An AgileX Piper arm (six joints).
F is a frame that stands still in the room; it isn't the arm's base.
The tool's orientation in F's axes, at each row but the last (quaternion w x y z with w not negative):
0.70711 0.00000 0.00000 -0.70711
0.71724 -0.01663 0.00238 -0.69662
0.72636 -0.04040 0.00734 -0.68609
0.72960 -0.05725 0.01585 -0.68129
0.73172 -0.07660 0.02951 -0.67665
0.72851 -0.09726 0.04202 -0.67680
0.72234 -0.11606 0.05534 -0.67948
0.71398 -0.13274 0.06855 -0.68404
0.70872 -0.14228 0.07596 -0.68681
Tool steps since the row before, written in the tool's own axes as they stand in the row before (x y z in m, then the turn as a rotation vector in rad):
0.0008 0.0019 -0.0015 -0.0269 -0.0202 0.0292
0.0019 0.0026 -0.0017 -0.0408 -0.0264 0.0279
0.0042 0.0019 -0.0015 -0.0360 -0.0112 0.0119
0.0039 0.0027 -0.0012 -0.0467 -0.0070 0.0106
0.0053 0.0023 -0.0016 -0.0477 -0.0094 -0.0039
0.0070 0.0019 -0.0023 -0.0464 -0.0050 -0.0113
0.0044 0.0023 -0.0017 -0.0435 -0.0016 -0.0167
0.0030 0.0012 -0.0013 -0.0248 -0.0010 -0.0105
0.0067 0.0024 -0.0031 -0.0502 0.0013 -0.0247
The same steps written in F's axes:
0.0019 -0.0008 -0.0015 -0.0202 0.0269 0.0292
0.0026 -0.0019 -0.0017 -0.0268 0.0406 0.0278
0.0020 -0.0042 -0.0014 -0.0125 0.0359 0.0110
0.0028 -0.0038 -0.0013 -0.0092 0.0467 0.0087
0.0025 -0.0052 -0.0016 -0.0138 0.0465 -0.0053
0.0020 -0.0070 -0.0021 -0.0108 0.0449 -0.0133
0.0021 -0.0044 -0.0019 -0.0086 0.0416 -0.0191
0.0010 -0.0031 -0.0013 -0.0053 0.0236 -0.0118
0.0016 -0.0069 -0.0031 -0.0085 0.0476 -0.0282

